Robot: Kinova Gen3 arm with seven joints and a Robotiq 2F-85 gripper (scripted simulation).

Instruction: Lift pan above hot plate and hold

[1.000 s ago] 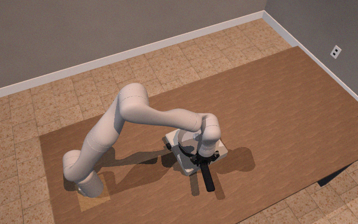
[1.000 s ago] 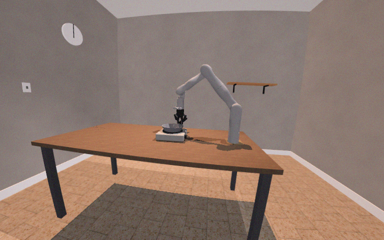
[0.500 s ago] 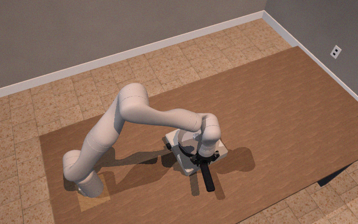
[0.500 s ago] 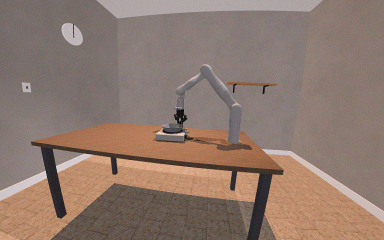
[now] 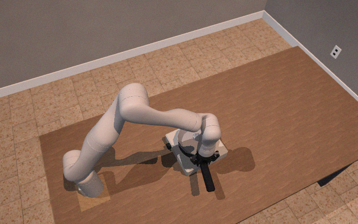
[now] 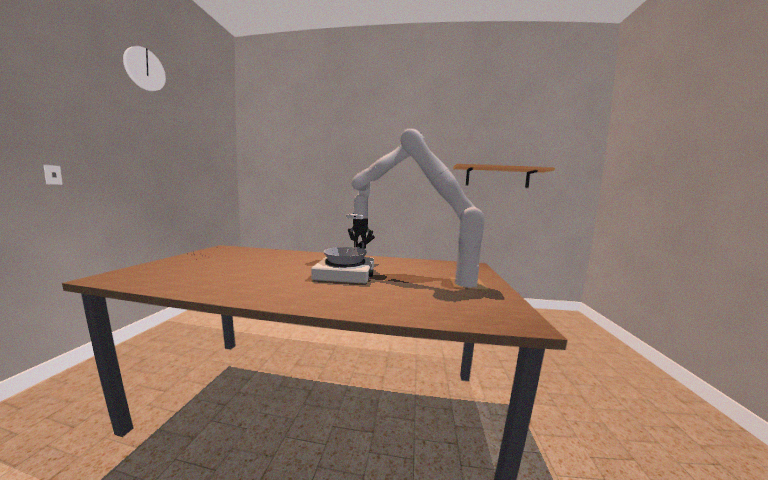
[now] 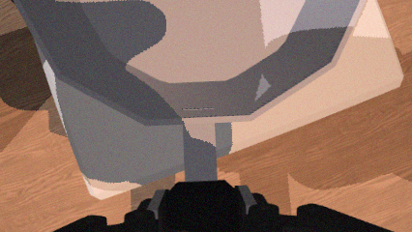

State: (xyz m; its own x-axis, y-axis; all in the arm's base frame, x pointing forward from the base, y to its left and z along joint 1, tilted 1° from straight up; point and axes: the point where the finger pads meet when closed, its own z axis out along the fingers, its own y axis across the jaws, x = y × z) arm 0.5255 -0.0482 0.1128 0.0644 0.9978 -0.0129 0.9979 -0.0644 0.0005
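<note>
Right now the grey pan is 80 mm to the left of my hand, 20 mm below it and 10 mm ahead of it. Round my hand: hot plate 140 mm to the left, 80 mm below, 10 mm behind.
</note>
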